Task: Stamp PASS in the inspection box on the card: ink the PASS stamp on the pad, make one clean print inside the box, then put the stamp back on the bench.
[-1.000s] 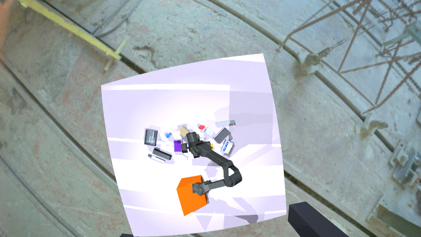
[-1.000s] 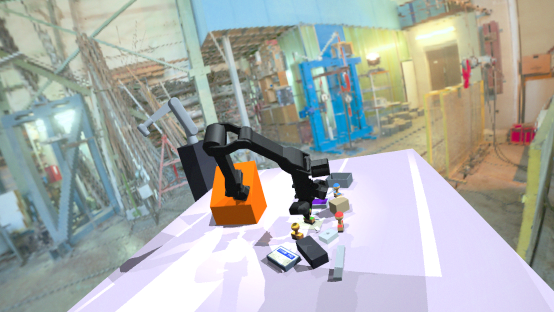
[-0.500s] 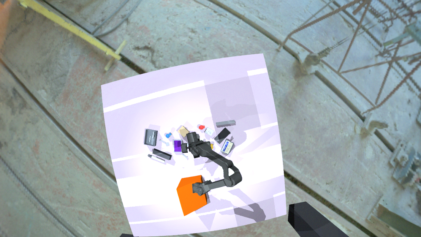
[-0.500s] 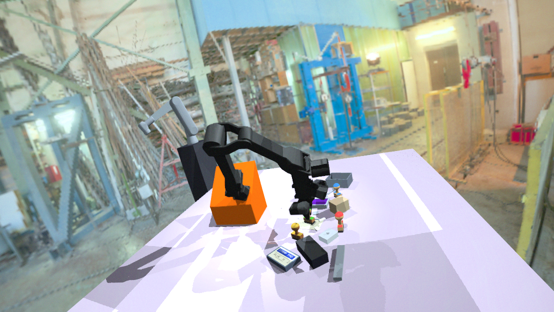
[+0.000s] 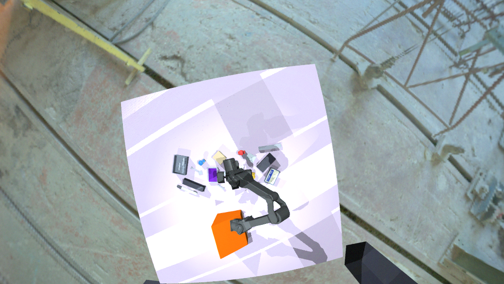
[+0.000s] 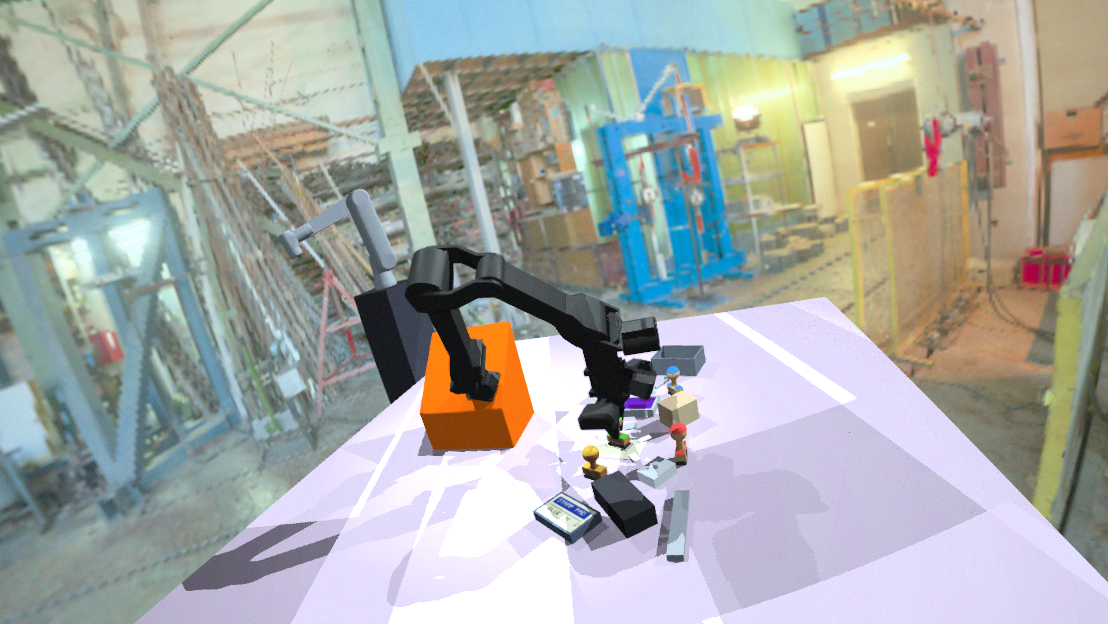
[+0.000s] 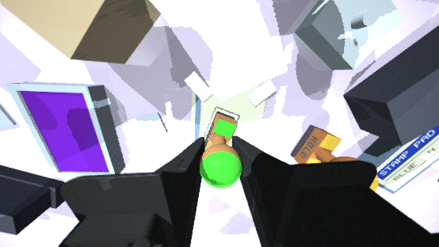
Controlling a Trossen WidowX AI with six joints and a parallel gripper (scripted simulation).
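Right now my gripper tip is right at the green-knobbed stamp. Also, from my gripper tip: yellow-knobbed stamp: 100 mm to the right, 10 mm behind; then tan block: 100 mm ahead, 80 mm to the left; then card: 30 mm below, 10 mm to the right.
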